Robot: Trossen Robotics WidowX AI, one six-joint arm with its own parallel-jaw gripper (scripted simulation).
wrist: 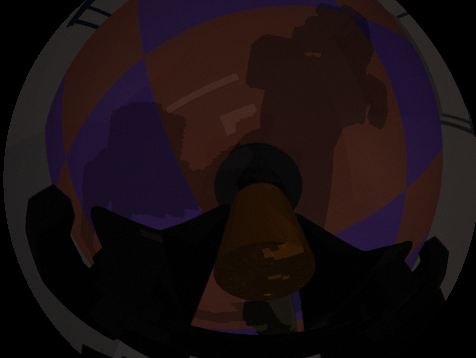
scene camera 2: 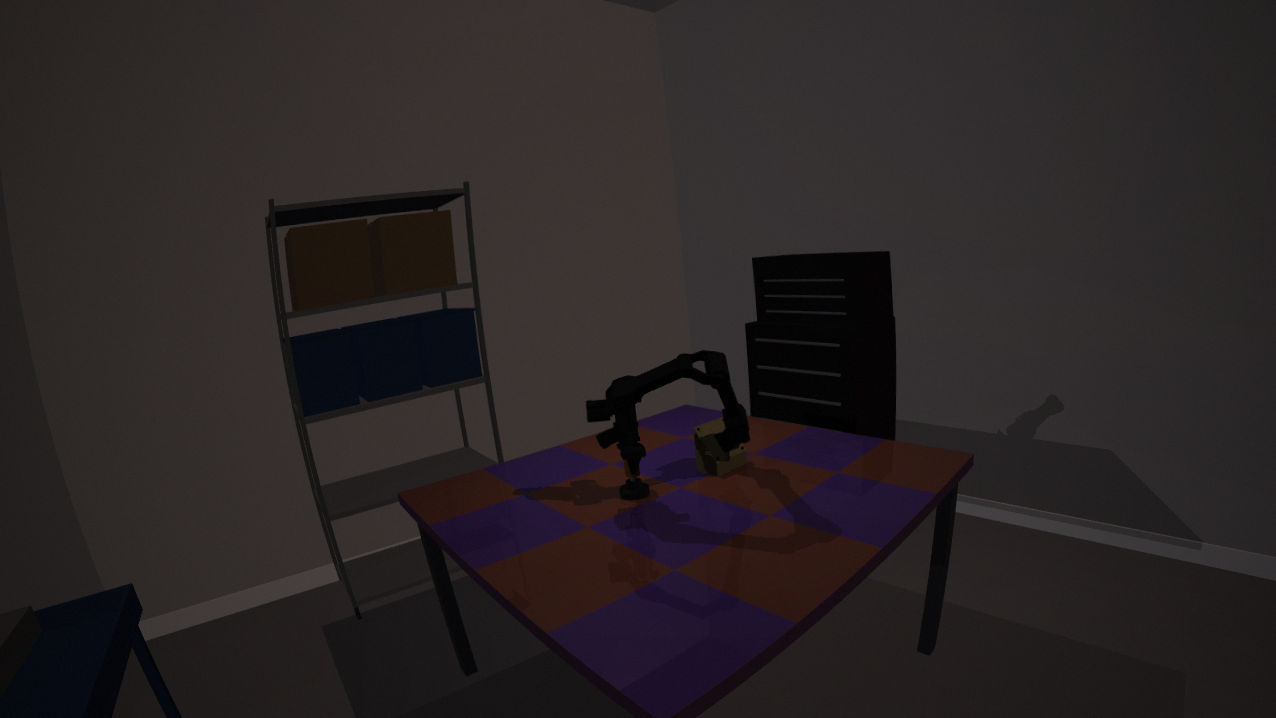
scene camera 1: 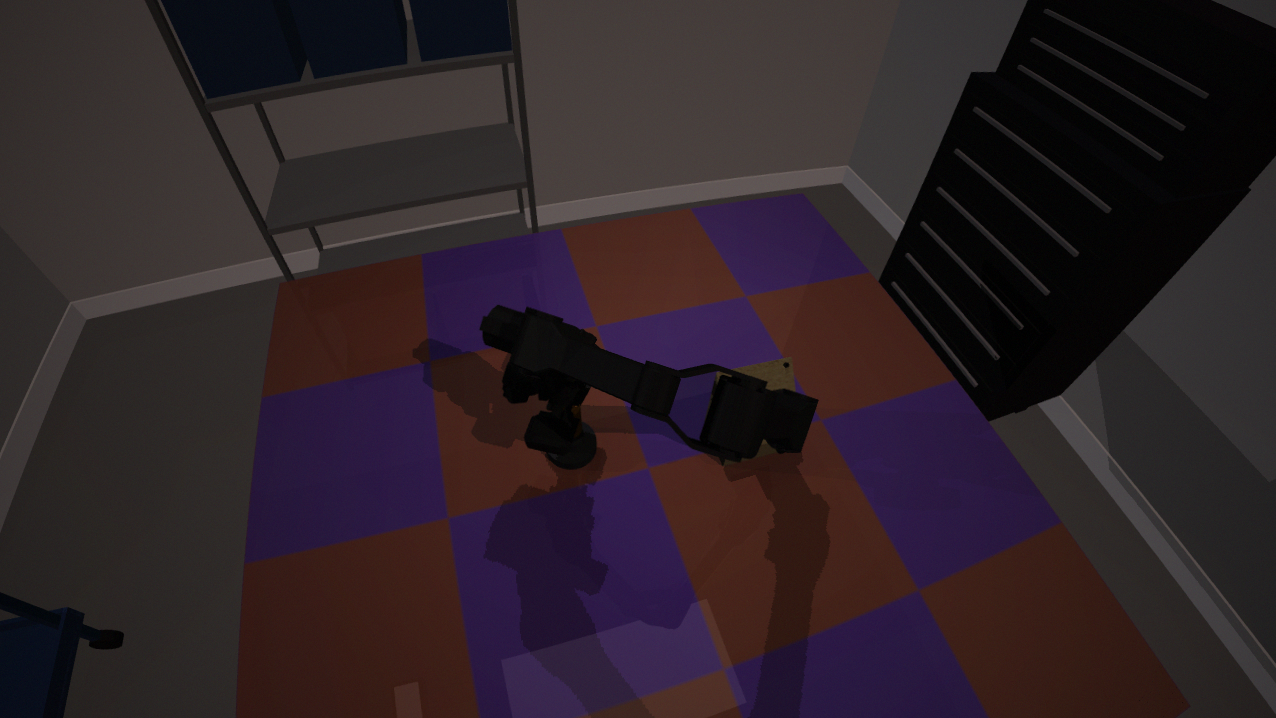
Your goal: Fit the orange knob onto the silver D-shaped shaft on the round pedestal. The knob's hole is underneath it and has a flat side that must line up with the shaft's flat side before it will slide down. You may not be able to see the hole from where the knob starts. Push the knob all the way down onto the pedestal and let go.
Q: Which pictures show the gripper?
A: The wrist view, scene camera 2 and scene camera 1: all of them.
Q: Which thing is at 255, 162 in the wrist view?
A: A dark round pedestal.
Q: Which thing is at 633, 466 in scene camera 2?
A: The gripper.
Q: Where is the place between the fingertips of the gripper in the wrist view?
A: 261, 215
